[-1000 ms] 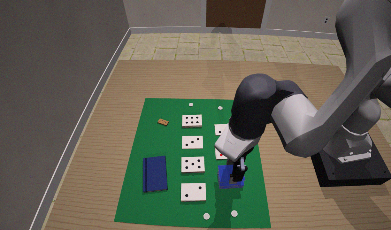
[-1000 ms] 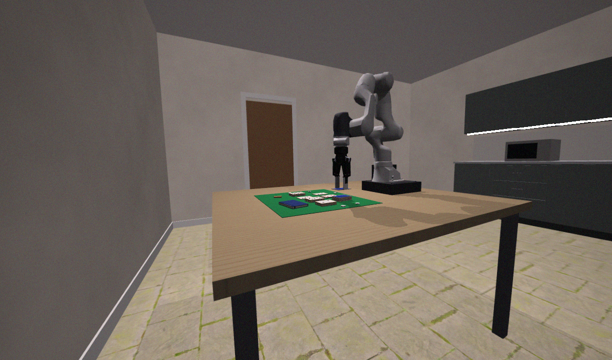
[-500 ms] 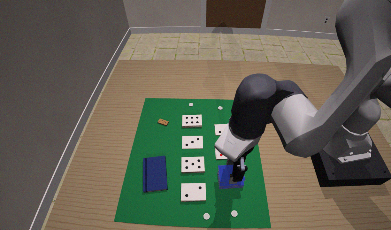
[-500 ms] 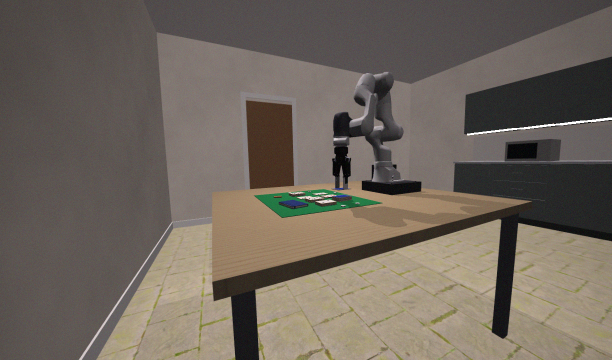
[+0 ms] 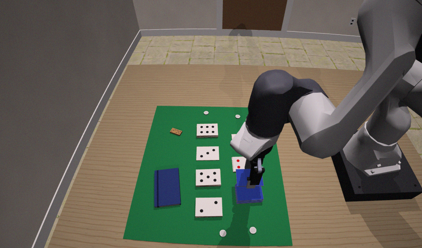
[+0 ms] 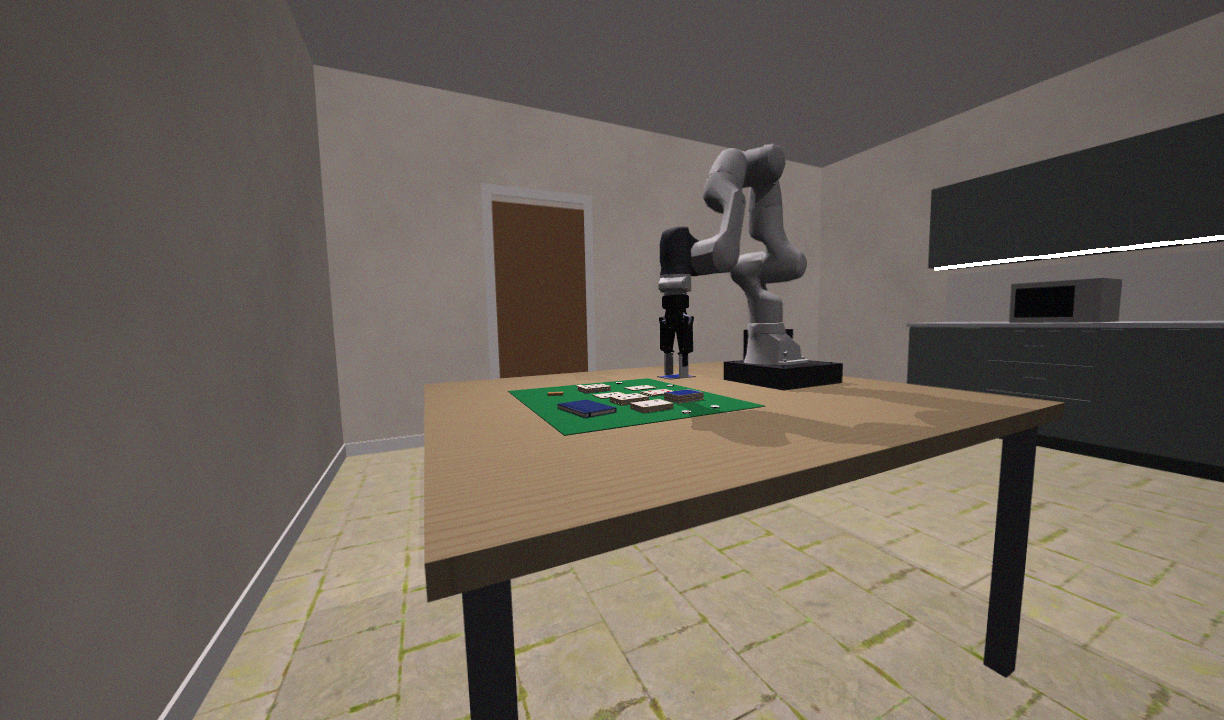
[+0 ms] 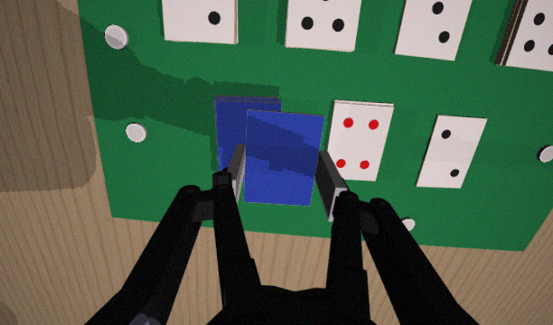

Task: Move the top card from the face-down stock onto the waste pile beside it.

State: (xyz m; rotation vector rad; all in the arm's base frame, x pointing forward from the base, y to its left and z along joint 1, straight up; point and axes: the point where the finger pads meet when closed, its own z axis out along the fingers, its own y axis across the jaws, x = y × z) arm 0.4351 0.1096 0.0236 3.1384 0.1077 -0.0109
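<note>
Right now my hand is 140 mm short of the green mat, 100 mm above it and 90 mm to the left of it. The rest, counted from my hand: dark blue book (290 mm ahead, 90 mm below, 30 mm to the left).
</note>
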